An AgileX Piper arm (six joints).
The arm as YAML. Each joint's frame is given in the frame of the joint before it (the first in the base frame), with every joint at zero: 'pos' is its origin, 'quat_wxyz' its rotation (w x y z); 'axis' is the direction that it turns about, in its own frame. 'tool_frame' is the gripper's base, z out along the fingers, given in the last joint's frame.
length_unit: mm
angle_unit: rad
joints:
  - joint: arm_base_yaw
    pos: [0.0, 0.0, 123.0]
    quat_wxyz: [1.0, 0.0, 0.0, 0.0]
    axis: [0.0, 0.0, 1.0]
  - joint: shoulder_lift
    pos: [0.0, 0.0, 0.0]
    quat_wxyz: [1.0, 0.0, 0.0, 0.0]
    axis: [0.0, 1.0, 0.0]
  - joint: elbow
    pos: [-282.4, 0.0, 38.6]
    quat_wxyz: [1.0, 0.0, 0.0, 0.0]
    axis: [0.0, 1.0, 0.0]
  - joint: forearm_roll
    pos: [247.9, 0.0, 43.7]
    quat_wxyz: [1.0, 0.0, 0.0, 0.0]
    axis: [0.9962, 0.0, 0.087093]
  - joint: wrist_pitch
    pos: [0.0, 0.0, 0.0]
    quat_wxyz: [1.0, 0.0, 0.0, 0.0]
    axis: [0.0, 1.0, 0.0]
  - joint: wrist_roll
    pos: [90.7, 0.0, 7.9]
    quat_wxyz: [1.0, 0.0, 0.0, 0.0]
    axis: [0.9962, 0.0, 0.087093]
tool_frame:
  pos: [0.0, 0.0, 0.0]
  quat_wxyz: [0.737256, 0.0, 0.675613, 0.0]
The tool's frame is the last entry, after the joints.
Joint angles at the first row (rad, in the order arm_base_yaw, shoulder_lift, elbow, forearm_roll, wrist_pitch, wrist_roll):
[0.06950, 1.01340, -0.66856, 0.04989, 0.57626, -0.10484]
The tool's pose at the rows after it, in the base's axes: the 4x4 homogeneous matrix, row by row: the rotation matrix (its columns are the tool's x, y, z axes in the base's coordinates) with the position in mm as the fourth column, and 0 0 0 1 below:
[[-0.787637, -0.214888, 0.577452, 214.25], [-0.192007, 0.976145, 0.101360, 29.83], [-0.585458, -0.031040, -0.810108, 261.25], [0, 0, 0, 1]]
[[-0.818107, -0.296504, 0.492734, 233.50], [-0.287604, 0.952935, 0.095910, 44.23], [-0.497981, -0.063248, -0.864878, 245.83], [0, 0, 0, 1]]
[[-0.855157, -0.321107, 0.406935, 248.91], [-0.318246, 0.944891, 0.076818, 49.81], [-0.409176, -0.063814, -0.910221, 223.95], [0, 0, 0, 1]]
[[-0.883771, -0.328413, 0.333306, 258.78], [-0.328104, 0.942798, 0.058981, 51.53], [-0.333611, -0.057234, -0.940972, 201.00], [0, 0, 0, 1]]
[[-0.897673, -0.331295, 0.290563, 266.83], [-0.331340, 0.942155, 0.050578, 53.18], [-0.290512, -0.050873, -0.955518, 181.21], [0, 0, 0, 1]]
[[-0.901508, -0.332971, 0.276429, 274.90], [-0.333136, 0.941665, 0.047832, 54.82], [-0.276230, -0.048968, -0.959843, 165.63], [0, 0, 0, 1]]
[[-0.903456, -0.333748, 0.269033, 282.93], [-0.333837, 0.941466, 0.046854, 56.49], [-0.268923, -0.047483, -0.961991, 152.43], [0, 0, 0, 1]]
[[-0.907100, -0.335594, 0.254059, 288.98], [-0.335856, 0.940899, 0.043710, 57.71], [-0.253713, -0.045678, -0.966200, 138.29], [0, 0, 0, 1]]
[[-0.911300, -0.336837, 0.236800, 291.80], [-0.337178, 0.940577, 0.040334, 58.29], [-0.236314, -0.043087, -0.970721, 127.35], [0, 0, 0, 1]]
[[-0.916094, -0.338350, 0.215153, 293.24], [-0.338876, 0.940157, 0.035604, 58.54], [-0.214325, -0.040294, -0.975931, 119.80], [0, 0, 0, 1]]
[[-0.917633, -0.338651, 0.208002, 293.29], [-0.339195, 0.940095, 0.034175, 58.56], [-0.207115, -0.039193, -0.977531, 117.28], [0, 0, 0, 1]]
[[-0.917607, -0.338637, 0.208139, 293.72], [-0.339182, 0.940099, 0.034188, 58.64], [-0.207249, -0.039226, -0.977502, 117.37], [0, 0, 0, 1]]
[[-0.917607, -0.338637, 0.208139, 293.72], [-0.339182, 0.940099, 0.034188, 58.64], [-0.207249, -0.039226, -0.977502, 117.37], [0, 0, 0, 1]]
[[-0.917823, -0.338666, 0.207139, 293.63], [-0.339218, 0.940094, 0.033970, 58.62], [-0.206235, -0.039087, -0.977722, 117.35], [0, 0, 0, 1]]
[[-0.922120, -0.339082, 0.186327, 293.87], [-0.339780, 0.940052, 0.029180, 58.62], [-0.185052, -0.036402, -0.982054, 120.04], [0, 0, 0, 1]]
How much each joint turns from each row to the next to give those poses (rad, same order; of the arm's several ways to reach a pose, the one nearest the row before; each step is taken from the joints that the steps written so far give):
[0.05724, 0.13281, -0.05756, -0.00194, 0.03625, -0.02548]
[0.05926, 0.12365, -0.04766, -0.04268, 0.02353, -0.00565]
[0.01341, 0.11428, -0.02376, -0.01412, 0.00843, 0.00001]
[-0.00002, 0.09429, -0.00461, -0.00495, -0.00791, -0.00003]
[0.00001, 0.07804, -0.00096, -0.00022, -0.03115, 0.00001]
[-0.00001, 0.06452, -0.00461, -0.00078, -0.04488, 0.00000]
[0.00000, 0.05839, -0.01075, 0.00000, -0.03988, 0.00000]
[0.00003, 0.05699, -0.00783, -0.00119, -0.03331, 0.00004]
[0.00000, 0.04049, -0.00297, -0.00036, -0.01935, 0.00000]
[-0.00003, 0.02878, -0.00511, -0.00079, -0.00090, -0.00004]
[0.00003, 0.00850, 0.00000, -0.00001, -0.00103, 0.00004]
[-0.00002, 0.00089, -0.00193, 0.00000, 0.00090, -0.00003]
[0.00000, 0.00000, 0.00000, 0.00000, 0.00000, 0.00000]
[0.00000, 0.00000, -0.00001, 0.00000, 0.00105, 0.00000]
[0.00002, -0.00261, -0.01334, 0.00000, 0.03774, 0.00002]

